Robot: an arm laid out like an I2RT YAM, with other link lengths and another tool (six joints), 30 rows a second.
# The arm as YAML. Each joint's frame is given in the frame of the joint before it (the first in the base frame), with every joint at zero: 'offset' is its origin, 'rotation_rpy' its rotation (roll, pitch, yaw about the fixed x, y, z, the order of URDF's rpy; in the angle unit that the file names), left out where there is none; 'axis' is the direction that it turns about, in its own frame. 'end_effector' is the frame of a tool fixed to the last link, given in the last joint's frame.
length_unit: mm
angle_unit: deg
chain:
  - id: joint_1
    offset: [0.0, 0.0, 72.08]
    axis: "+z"
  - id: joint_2
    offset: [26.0, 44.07, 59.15]
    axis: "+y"
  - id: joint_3
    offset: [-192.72, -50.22, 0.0]
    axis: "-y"
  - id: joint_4
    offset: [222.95, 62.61, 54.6]
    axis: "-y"
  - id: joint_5
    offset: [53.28, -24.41, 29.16]
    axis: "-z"
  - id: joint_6
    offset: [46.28, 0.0, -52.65]
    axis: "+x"
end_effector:
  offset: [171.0, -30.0, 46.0]
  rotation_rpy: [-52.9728, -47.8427, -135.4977]
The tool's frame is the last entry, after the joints.
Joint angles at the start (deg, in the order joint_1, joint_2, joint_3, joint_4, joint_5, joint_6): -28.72 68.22 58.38 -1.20 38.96 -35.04
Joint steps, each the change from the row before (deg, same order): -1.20 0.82 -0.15 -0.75 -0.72 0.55; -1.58 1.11 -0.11 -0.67 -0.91 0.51; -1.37 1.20 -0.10 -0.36 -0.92 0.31; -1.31 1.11 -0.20 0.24 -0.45 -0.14
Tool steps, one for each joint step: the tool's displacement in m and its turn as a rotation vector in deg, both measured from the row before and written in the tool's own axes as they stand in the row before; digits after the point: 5 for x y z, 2 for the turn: -0.01173 0.00282 0.00148 -0.19 -1.52 -0.48; -0.01393 0.00410 0.00267 -0.33 -1.74 -0.58; -0.01298 0.00257 0.00275 -0.13 -1.56 -0.52; -0.01086 0.00408 0.00328 -0.46 -1.11 -0.78
